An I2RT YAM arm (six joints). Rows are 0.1 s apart.
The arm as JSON. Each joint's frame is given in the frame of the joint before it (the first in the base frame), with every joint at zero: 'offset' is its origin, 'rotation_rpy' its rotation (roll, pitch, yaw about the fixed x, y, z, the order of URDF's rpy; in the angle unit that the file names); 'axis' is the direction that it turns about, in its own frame. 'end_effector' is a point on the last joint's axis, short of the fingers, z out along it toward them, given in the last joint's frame.
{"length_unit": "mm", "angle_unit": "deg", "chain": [
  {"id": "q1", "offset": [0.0, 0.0, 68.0], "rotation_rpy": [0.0, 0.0, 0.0], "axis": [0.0, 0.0, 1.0]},
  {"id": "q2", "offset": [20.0, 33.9, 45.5], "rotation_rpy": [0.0, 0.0, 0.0], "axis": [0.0, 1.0, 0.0]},
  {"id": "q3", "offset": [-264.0, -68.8, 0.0], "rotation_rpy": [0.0, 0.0, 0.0], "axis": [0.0, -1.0, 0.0]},
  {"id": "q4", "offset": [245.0, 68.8, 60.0], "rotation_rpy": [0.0, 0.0, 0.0], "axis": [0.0, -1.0, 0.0]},
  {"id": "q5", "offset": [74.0, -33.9, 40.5], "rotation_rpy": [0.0, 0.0, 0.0], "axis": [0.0, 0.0, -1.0]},
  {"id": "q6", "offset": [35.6, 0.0, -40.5], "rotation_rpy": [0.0, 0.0, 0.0], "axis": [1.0, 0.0, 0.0]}
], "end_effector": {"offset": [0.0, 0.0, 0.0], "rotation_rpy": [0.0, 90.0, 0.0]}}
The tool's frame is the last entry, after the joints.
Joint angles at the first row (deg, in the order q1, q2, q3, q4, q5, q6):
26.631 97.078 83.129 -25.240 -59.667 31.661
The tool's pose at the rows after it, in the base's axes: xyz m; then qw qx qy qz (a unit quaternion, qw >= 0):
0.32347 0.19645 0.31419 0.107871 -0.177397 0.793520 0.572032
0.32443 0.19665 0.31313 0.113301 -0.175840 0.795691 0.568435
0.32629 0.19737 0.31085 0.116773 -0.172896 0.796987 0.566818
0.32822 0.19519 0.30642 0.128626 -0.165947 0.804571 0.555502
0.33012 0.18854 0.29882 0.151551 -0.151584 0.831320 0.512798
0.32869 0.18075 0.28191 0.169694 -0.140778 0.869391 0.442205
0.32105 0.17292 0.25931 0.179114 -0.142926 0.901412 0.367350
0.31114 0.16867 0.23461 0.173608 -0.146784 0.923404 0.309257
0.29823 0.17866 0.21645 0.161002 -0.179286 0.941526 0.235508
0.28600 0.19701 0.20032 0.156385 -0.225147 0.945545 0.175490
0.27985 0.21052 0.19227 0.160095 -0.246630 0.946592 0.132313
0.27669 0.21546 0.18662 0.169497 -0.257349 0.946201 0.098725
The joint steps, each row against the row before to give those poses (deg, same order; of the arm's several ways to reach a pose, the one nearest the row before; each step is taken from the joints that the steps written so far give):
0.000 0.218 -0.268 0.513 0.353 0.050
-0.001 0.094 -0.134 0.435 0.770 -0.038
-0.002 0.310 -0.240 0.947 0.529 0.385
-0.324 0.028 -0.765 0.570 1.960 -0.434
-0.700 -0.044 -0.422 -2.851 5.827 -3.116
-0.424 -0.032 -1.703 -4.010 8.430 -4.914
0.034 -0.738 -4.060 -2.027 8.248 -4.894
0.596 -0.405 -4.725 -0.088 6.164 -2.816
3.163 0.843 -1.774 -2.527 7.964 -3.694
4.311 1.698 -0.998 -0.396 6.868 -2.978
2.939 1.510 0.249 -0.125 5.359 -0.735
1.380 0.632 -0.454 0.590 4.190 -0.708

